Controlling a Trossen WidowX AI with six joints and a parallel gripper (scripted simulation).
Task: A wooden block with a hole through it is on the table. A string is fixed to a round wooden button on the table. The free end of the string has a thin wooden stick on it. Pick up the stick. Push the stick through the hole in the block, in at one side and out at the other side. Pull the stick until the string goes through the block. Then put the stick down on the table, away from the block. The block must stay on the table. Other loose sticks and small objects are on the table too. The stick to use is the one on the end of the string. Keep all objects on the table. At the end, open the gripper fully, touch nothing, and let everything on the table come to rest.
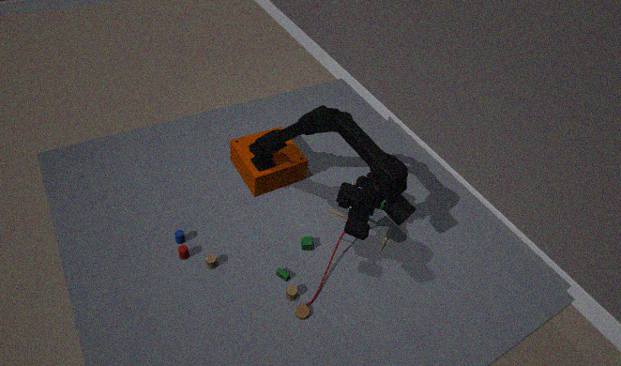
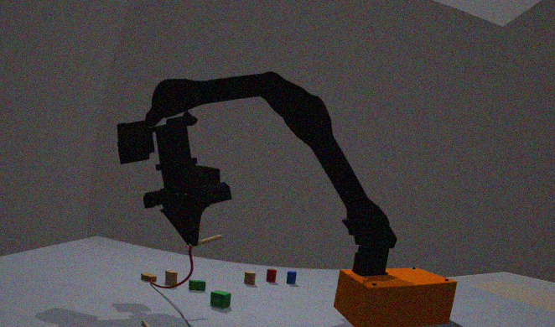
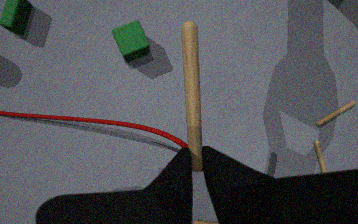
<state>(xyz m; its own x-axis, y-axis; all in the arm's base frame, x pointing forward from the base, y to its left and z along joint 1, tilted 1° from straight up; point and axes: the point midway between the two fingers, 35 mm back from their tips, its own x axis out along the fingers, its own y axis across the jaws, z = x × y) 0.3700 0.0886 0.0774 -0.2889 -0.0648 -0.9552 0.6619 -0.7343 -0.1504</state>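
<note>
Now: gripper tip 50 mm short of the loose stick, 140 mm to the right of it and 130 mm above it. The rest, counted from my gripper tip: round wooden button 120 mm ahead, 230 mm to the right, 130 mm below; thin wooden stick 10 mm behind, 10 mm to the right, 10 mm above; small green piece 60 mm behind, 220 mm to the left, 120 mm below.
</note>
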